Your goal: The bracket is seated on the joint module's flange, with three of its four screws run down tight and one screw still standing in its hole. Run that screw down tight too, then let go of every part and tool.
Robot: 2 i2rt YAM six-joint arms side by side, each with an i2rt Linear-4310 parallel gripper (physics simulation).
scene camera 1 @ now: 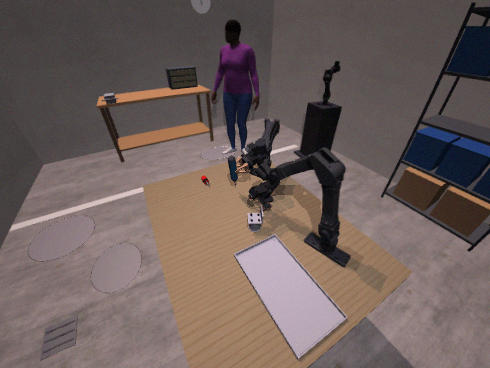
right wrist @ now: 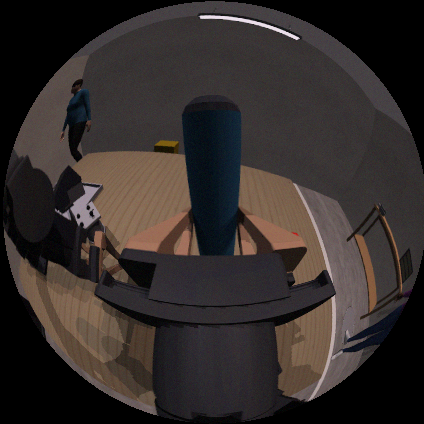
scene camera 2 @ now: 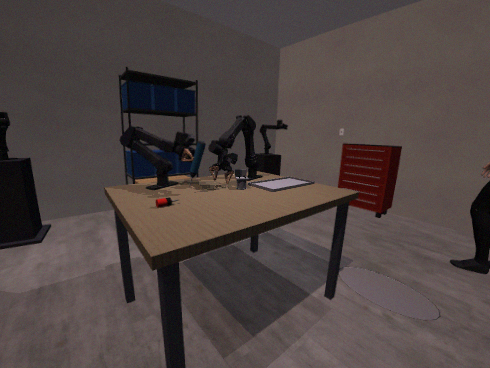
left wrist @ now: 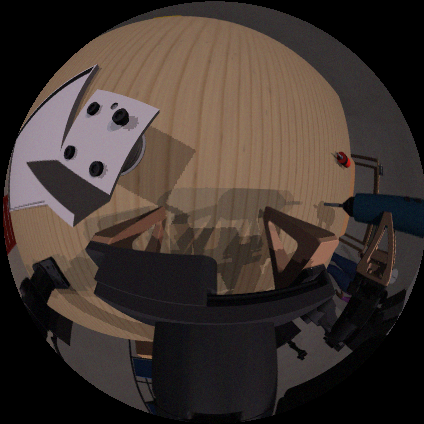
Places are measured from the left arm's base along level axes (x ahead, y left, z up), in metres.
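Pixels of known places: left gripper, fingertip midpoint: (scene camera 1: 255, 205) (right wrist: 108, 260) (scene camera 2: 221, 182) (left wrist: 214, 211); right gripper, fingertip midpoint: (scene camera 1: 233, 170) (right wrist: 214, 211) (scene camera 2: 197, 160) (left wrist: 388, 210); left arm's base, link origin: (scene camera 1: 326, 249) (scene camera 2: 252, 178) (left wrist: 46, 273); right arm's base, link origin: (scene camera 2: 163, 186).
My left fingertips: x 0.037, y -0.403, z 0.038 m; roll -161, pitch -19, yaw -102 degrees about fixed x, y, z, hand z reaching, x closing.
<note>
For each thing: its top centre in the pictures, then the offset to it from my left fingertips.
- grey joint module, top centre: (left wrist: 94, 136) (right wrist: 85, 216) (scene camera 1: 255, 218) (scene camera 2: 241, 177) dx +0.089, dy +0.079, dz +0.026 m
- screw, top centre: (left wrist: 118, 114) dx +0.090, dy +0.054, dz +0.040 m
- blue screwdriver, top centre: (right wrist: 252, 101) (scene camera 2: 195, 140) (scene camera 1: 232, 153) dx -0.018, dy -0.180, dz +0.237 m
- red screwdriver, top centre: (left wrist: 346, 158) (scene camera 2: 168, 197) (scene camera 1: 205, 179) dx +0.031, dy -0.394, dz -0.004 m
- white tray, top centre: (scene camera 1: 284, 282) (right wrist: 59, 198) (scene camera 2: 282, 181) dx +0.229, dy +0.356, dz -0.022 m
The white bracket (scene camera 1: 254, 215) (scene camera 2: 241, 172) (left wrist: 107, 142) sits on the grey joint module (scene camera 1: 254, 228) (scene camera 2: 241, 184) (left wrist: 136, 156). Its black screws show in the left wrist view; one screw (left wrist: 120, 117) stands higher than the others, beside a small open hole. My left gripper (scene camera 1: 257, 202) (scene camera 2: 222, 179) (left wrist: 214, 211) is open and empty, above the table beside the bracket. My right gripper (scene camera 1: 236, 168) (scene camera 2: 192, 159) (right wrist: 214, 211) is shut on the blue screwdriver (scene camera 1: 232, 168) (scene camera 2: 199, 157) (left wrist: 377, 206) (right wrist: 212, 160), held off the table away from the bracket, blade down.
A red screwdriver (scene camera 1: 204, 179) (scene camera 2: 162, 202) (left wrist: 343, 159) lies on the table near an edge. The white tray (scene camera 1: 290, 295) (scene camera 2: 282, 184) (left wrist: 40, 145) lies on the other side of the joint module. My two arms reach close together in scene camera 1.
</note>
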